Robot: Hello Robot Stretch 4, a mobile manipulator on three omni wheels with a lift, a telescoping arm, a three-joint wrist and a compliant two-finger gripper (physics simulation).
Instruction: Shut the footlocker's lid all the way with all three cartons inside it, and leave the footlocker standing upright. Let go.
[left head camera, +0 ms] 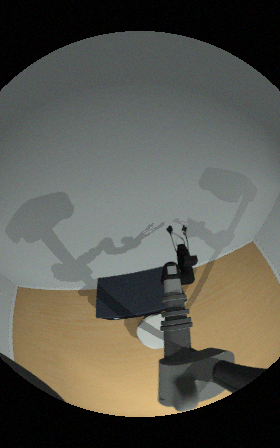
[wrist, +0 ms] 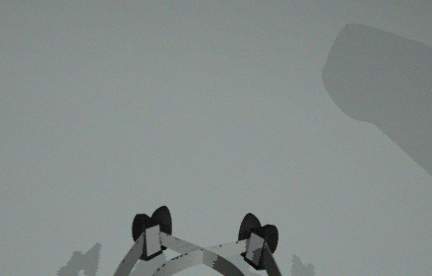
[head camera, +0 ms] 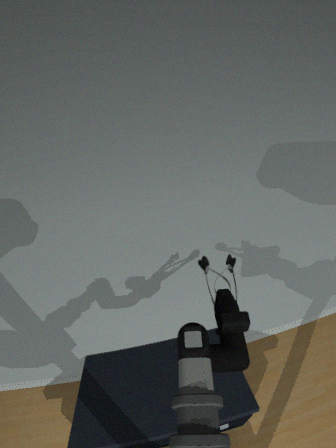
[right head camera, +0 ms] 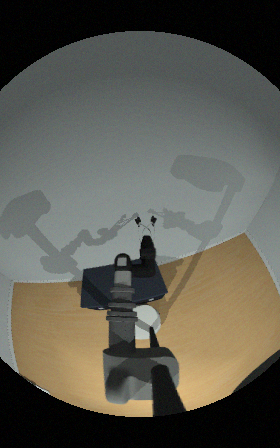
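The dark navy footlocker stands on the floor by the wall, seen from above. Its lid (head camera: 130, 370) (left head camera: 130, 295) (right head camera: 99, 285) covers the top, partly behind the arm and wrist. Part of the front with a pale latch (head camera: 224, 427) shows under the lid's front edge. Whether the lid is fully down cannot be told from this angle. The cartons do not show. My gripper (head camera: 217, 263) (left head camera: 177, 229) (right head camera: 146, 220) (wrist: 205, 226) is open and empty, its fingertips apart. It points at the wall, past the lid's back edge; its height above the lid is unclear.
The grey wall (head camera: 150, 175) (left head camera: 135, 150) (right head camera: 125, 140) (wrist: 210, 110) rises behind the footlocker and bears shadows of the robot. The telescoping arm (head camera: 196, 375) (left head camera: 175, 305) reaches over the lid. My white round base (left head camera: 150, 331) (right head camera: 148, 320) is close to the footlocker's front, on the wooden floor (left head camera: 65, 345) (right head camera: 210, 310).
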